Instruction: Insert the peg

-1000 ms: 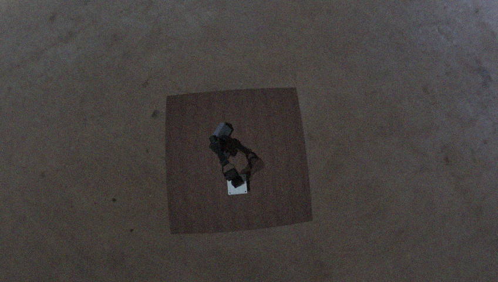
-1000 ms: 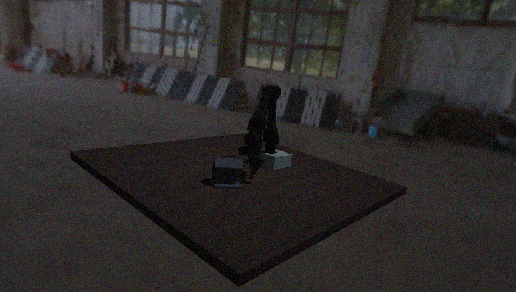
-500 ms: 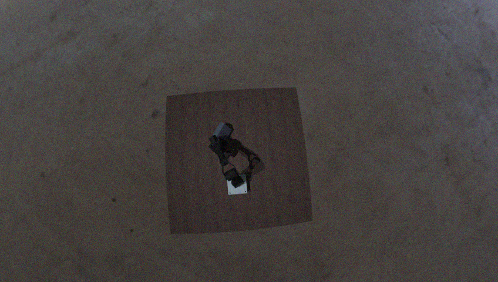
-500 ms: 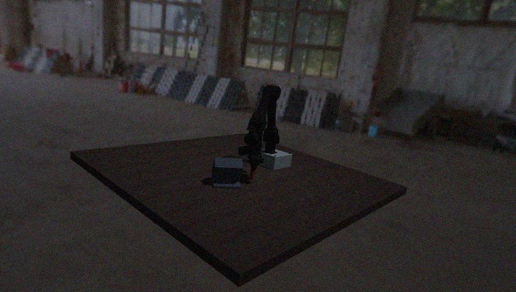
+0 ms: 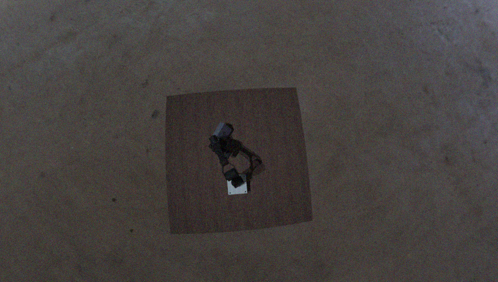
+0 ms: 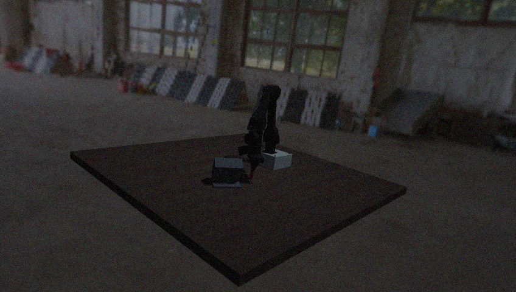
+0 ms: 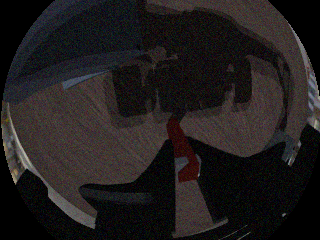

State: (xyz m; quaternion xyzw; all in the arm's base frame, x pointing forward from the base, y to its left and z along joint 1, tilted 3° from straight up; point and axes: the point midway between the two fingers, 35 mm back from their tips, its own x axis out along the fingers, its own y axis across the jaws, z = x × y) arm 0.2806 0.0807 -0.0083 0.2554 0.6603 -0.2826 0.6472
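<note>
Right now the sloped panel is 150 mm ahead of my gripper tip, 40 mm to the right of it and 30 mm above it. The rest, counted from my gripper tip: red peg: 20 mm above.
</note>
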